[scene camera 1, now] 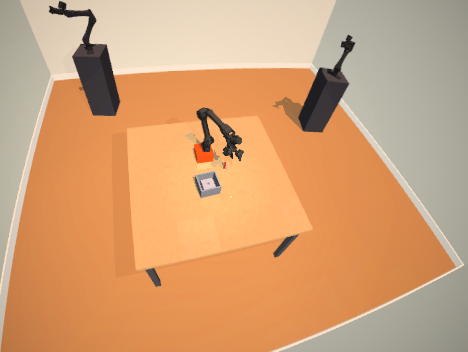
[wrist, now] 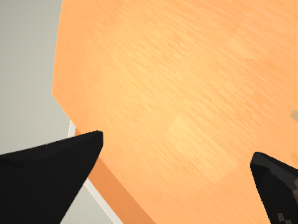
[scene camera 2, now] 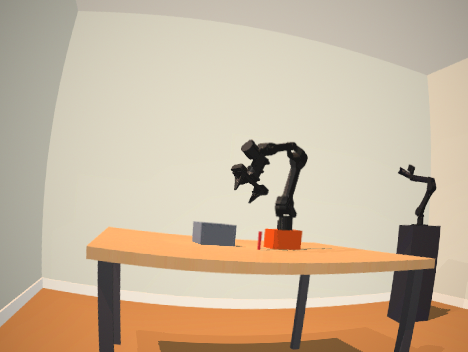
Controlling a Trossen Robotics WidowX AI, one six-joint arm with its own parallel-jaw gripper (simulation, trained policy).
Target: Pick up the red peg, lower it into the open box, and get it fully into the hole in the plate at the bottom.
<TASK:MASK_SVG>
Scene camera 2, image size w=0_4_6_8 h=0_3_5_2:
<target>gripper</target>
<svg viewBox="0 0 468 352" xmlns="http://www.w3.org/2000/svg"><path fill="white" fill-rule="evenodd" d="M255 162L251 163L247 168L242 163L233 165L231 168L235 176L234 190L237 190L240 185L246 183L254 186L249 204L259 196L268 195L269 193L265 185L257 183L257 181L260 181L259 177L264 171L263 167Z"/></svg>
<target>grey box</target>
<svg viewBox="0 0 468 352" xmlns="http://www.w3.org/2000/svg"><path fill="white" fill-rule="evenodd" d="M193 222L192 242L201 245L235 246L237 225L201 221Z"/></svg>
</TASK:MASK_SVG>
